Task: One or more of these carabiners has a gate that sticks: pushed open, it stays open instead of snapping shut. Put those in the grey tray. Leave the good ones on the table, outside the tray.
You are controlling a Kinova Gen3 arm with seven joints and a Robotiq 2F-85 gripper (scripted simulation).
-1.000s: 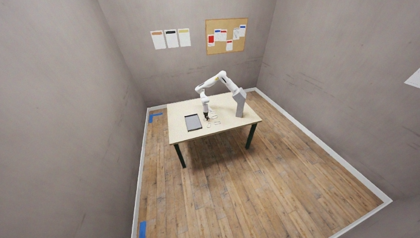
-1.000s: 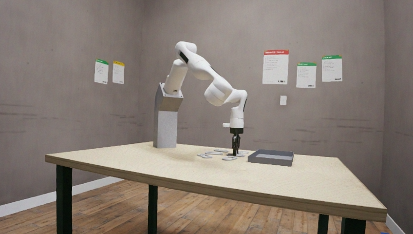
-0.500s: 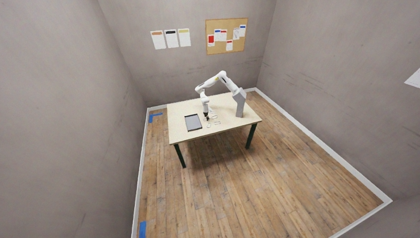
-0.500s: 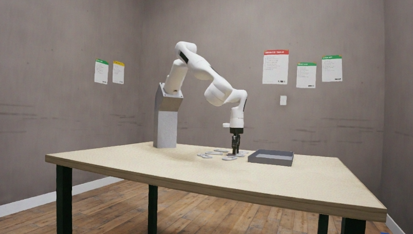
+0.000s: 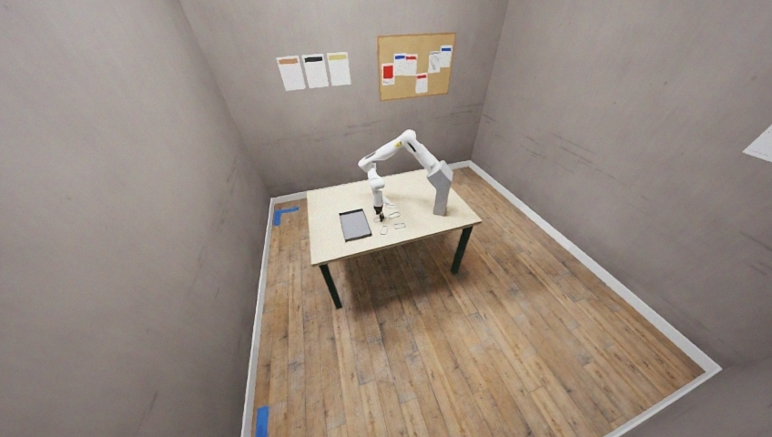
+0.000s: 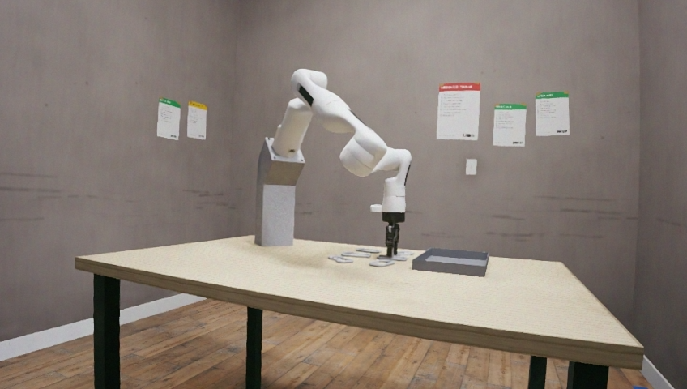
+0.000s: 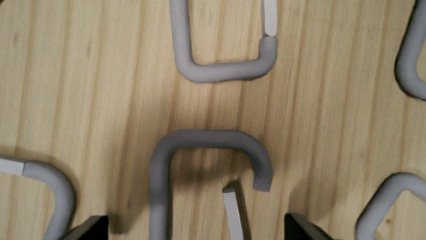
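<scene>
My hand is 20 mm short of the carabiner gate, 20 mm to the right of it and 10 mm above it. Also, from my hand: grey tray (200 mm ahead, 40 mm to the right, 10 mm below).
</scene>
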